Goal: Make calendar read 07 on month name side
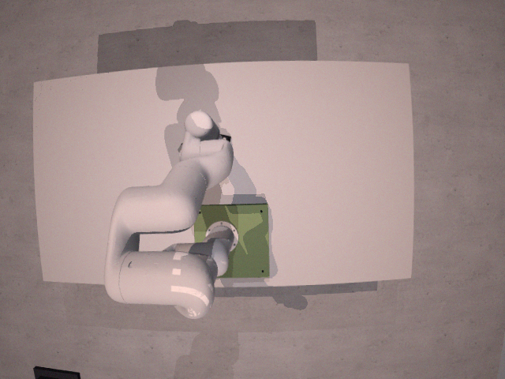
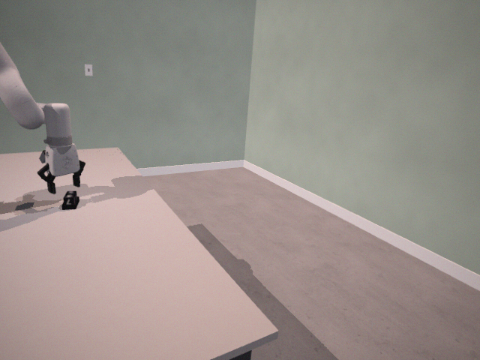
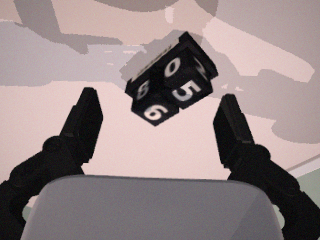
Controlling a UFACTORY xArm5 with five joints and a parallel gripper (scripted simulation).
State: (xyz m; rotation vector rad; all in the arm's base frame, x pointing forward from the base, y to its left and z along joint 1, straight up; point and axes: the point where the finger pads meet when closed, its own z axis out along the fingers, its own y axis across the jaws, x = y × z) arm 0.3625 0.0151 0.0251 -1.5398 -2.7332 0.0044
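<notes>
My gripper is now 4 cm above the black cube, 2 cm to the left of it and 1 cm short of it. The rest, counted from my hand: black calendar tray: 6 cm below, 1 cm to the right, 1 cm ahead.
</notes>
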